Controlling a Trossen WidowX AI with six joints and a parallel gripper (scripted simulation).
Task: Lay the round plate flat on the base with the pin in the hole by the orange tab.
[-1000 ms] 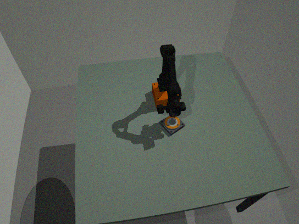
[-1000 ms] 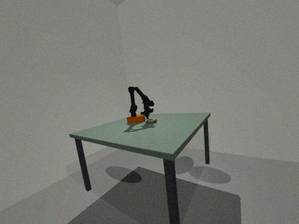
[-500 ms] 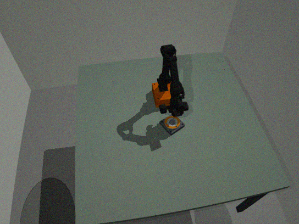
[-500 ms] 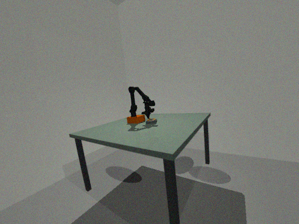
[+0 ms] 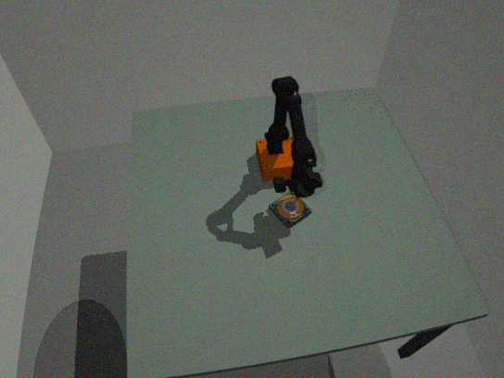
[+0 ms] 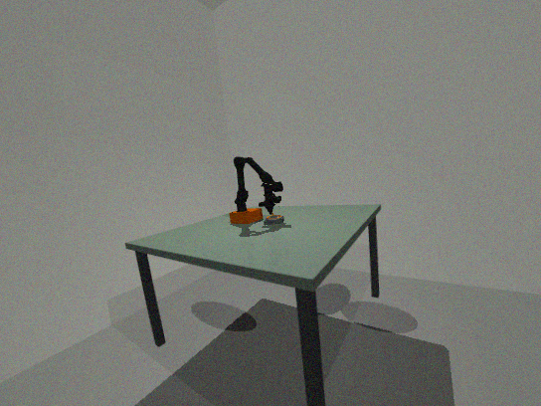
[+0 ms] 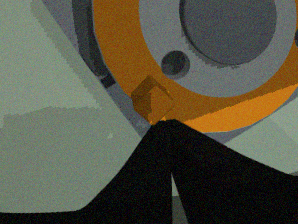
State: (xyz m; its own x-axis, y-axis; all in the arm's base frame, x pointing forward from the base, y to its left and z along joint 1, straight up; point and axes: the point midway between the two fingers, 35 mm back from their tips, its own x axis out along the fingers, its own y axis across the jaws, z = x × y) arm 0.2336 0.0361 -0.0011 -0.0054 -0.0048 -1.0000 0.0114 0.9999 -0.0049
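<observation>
Right now the round plate is 3 cm ahead of my gripper tip, 1 cm to the right of it and 1 cm below it.
</observation>
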